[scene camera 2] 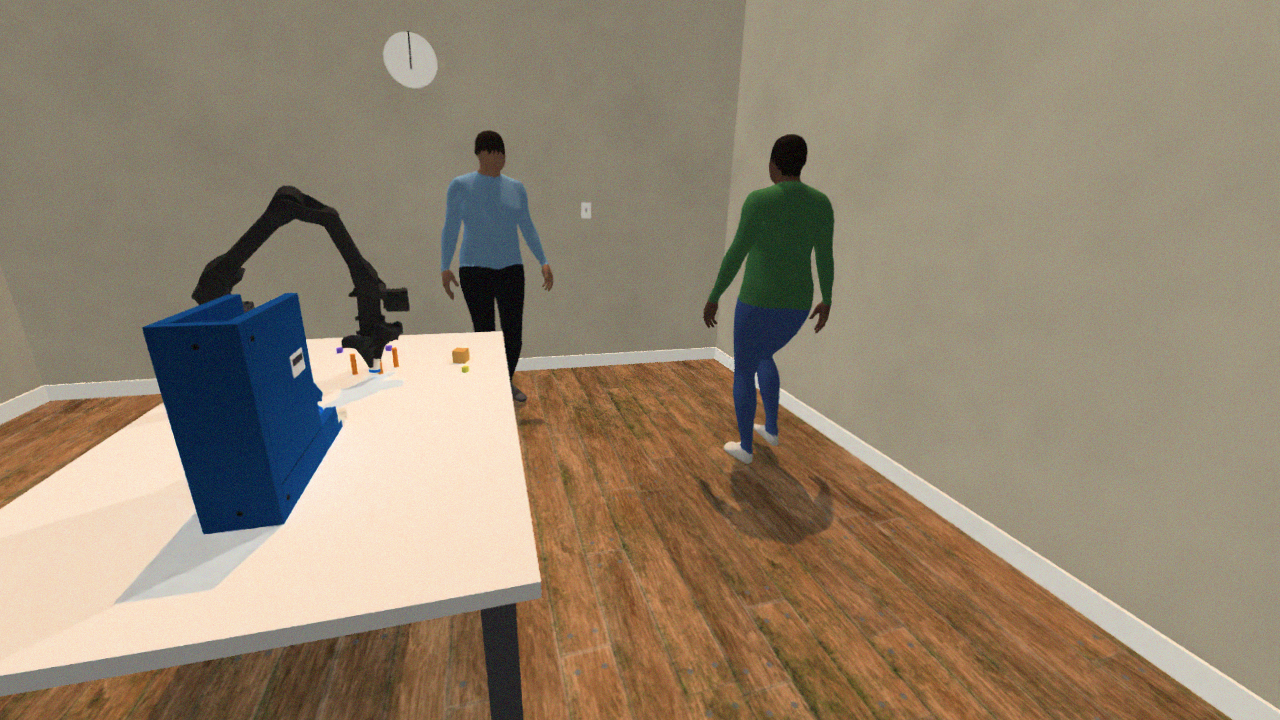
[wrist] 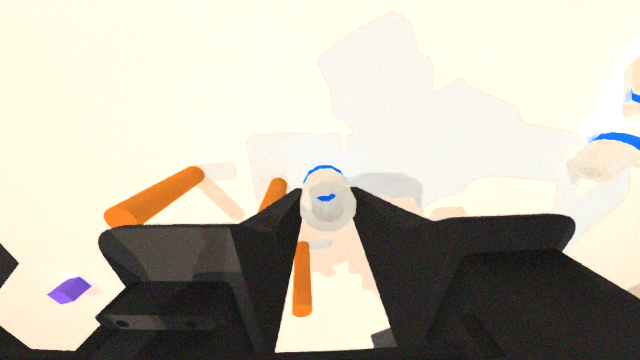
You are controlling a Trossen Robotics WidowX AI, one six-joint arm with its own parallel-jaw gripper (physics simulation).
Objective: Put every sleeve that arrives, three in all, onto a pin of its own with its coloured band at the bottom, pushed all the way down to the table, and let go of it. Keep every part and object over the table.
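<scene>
My gripper point(scene camera 2: 374, 360) point(wrist: 326, 194) is shut on a pale sleeve point(scene camera 2: 375, 364) point(wrist: 328, 212), held roughly upright with its blue band at the bottom, beside the pins. Its exact height over the table is hard to tell. Three orange pins stand on the table: one pin point(scene camera 2: 353, 364) stands apart in the scene view, another pin point(scene camera 2: 394, 358) is right of the gripper, and a third is partly hidden behind the sleeve. The wrist view shows a pin point(wrist: 155, 197) at left, a pin point(wrist: 274, 194) behind the left finger and a pin point(wrist: 302, 280) between the fingers. Two more blue-banded sleeves point(wrist: 602, 160) point(wrist: 632, 82) show at the right.
A tall blue chute point(scene camera 2: 223, 411) stands on the white table point(scene camera 2: 429, 501), with a pale part point(scene camera 2: 341, 413) at its foot. An orange box point(scene camera 2: 460, 355) and a small yellow-green cube point(scene camera 2: 465, 368) are near the right edge. Purple blocks point(scene camera 2: 339, 350) point(scene camera 2: 388, 348) point(wrist: 69, 290) lie near the pins.
</scene>
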